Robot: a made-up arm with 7 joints. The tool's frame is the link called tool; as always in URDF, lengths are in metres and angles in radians. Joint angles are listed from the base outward.
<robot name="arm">
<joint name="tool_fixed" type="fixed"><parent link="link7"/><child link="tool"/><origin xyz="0 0 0"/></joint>
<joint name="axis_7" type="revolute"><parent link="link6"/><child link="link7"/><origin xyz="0 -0.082 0" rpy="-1.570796 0 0"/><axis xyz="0 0 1"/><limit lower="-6.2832" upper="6.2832"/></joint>
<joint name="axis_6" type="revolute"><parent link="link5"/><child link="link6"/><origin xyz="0 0 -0.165" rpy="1.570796 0 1.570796"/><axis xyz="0 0 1"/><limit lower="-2.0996" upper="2.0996"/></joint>
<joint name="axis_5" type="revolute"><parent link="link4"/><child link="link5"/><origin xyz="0 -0.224 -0.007" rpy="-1.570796 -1.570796 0"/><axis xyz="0 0 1"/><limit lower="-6.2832" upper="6.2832"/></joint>
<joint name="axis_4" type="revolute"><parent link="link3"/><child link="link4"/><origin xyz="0 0.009 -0.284" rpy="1.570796 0 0"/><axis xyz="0 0 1"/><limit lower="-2.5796" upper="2.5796"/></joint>
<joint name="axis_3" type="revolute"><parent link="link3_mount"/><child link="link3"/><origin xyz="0 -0.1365 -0.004" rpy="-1.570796 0 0"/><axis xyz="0 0 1"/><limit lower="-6.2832" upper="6.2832"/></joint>
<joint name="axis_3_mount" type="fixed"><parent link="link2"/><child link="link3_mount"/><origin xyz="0 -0.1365 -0.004"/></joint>
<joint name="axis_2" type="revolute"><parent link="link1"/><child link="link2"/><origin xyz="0.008 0 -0.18" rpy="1.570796 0 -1.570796"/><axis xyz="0 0 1"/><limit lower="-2.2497" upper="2.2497"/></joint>
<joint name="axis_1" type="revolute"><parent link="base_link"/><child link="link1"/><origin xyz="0 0 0.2" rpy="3.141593 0 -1.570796"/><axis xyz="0 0 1"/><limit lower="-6.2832" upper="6.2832"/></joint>
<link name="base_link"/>
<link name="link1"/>
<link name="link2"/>
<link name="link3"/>
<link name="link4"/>
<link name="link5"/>
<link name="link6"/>
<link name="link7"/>
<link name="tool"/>
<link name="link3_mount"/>
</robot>
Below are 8 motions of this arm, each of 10 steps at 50 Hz.
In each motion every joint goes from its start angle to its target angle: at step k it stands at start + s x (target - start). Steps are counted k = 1, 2, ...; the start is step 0. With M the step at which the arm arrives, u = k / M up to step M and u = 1 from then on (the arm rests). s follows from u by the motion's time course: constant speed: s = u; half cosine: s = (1 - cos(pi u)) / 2; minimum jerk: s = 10 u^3 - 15 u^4 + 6 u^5.
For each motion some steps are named. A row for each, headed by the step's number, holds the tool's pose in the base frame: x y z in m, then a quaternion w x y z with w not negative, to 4 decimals.
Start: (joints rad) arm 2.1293 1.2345 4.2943 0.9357 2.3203 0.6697 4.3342
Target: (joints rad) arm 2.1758 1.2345 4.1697 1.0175 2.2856 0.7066 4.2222
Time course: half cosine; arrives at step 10
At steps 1, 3, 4, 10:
1: -0.1397 -0.8268 0.7487 0.6928 -0.7075 0.0984 0.0992
3: -0.1410 -0.8199 0.7553 0.6916 -0.7119 0.0821 0.0900
4: -0.1420 -0.8144 0.7604 0.6905 -0.7151 0.0697 0.0831
10: -0.1477 -0.7870 0.7847 0.6831 -0.7284 0.0115 0.0518

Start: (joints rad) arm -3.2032 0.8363 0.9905 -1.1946 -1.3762 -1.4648 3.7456
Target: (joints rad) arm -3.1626 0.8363 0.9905 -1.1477 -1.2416 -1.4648 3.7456
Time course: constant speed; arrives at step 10
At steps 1, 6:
1: -0.3052 -0.2635 1.0541 0.0808 0.8256 0.3242 -0.4547
6: -0.3145 -0.2571 1.0555 0.0647 0.8279 0.2893 -0.4762

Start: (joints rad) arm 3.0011 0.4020 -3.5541 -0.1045 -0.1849 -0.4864 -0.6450
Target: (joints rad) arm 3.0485 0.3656 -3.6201 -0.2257 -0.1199 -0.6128 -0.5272
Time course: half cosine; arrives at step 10
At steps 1, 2, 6, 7, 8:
1: -0.4499 -0.1036 1.2838 0.0957 0.6634 0.5905 0.4495
2: -0.4507 -0.1043 1.2824 0.0937 0.6637 0.5851 0.4566
6: -0.4563 -0.1103 1.2703 0.0758 0.6631 0.5418 0.5109
7: -0.4574 -0.1119 1.2671 0.0706 0.6623 0.5307 0.5241
8: -0.4582 -0.1132 1.2645 0.0663 0.6615 0.5220 0.5344

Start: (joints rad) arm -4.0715 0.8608 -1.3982 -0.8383 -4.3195 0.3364 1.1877
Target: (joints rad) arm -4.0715 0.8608 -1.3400 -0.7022 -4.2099 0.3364 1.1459
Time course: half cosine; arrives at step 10
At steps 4, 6, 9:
4: -0.6740 -0.3063 0.9707 0.5215 0.4547 0.6494 0.3155
6: -0.6679 -0.3205 0.9823 0.5016 0.4696 0.6496 0.3253
9: -0.6610 -0.3356 0.9935 0.4804 0.4851 0.6493 0.3350

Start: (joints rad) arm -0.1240 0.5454 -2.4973 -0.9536 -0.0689 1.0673 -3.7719
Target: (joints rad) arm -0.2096 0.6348 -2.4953 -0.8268 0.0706 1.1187 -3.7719
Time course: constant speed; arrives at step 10
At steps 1, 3, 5, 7, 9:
1: 0.6882 -0.0987 0.9859 0.0314 0.9747 0.0776 -0.2073
3: 0.6985 -0.0787 0.9834 0.0545 0.9732 0.0845 -0.2069
5: 0.7081 -0.0583 0.9805 0.0776 0.9712 0.0915 -0.2059
7: 0.7171 -0.0375 0.9773 0.1006 0.9687 0.0986 -0.2044
9: 0.7254 -0.0164 0.9737 0.1236 0.9657 0.1058 -0.2024

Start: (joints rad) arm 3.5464 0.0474 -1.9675 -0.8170 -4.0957 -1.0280 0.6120
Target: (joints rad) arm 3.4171 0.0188 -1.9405 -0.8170 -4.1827 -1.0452 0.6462
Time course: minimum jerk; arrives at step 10
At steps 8, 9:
8: 0.0066 0.3122 1.2563 0.2432 -0.6146 -0.6795 0.3186
9: 0.0064 0.3120 1.2562 0.2436 -0.6117 -0.6807 0.3211

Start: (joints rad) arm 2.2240 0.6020 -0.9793 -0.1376 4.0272 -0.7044 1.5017
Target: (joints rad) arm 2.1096 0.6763 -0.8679 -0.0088 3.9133 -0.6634 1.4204
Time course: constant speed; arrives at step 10
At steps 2, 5, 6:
2: -0.4116 -0.4595 1.1828 0.5299 -0.7941 0.1713 -0.2432
5: -0.3975 -0.5020 1.1649 0.5487 -0.7900 0.1465 -0.2309
6: -0.3924 -0.5160 1.1585 0.5550 -0.7883 0.1381 -0.2270

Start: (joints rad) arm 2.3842 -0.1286 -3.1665 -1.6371 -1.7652 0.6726 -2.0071
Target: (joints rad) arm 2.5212 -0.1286 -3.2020 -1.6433 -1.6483 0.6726 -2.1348
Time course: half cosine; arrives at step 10
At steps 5, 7, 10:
5: -0.3151 -0.2189 0.9524 0.6899 -0.2396 0.6521 -0.2036
7: -0.3210 -0.2097 0.9534 0.6787 -0.2341 0.6619 -0.2155
10: -0.3249 -0.2032 0.9540 0.6707 -0.2303 0.6687 -0.2235

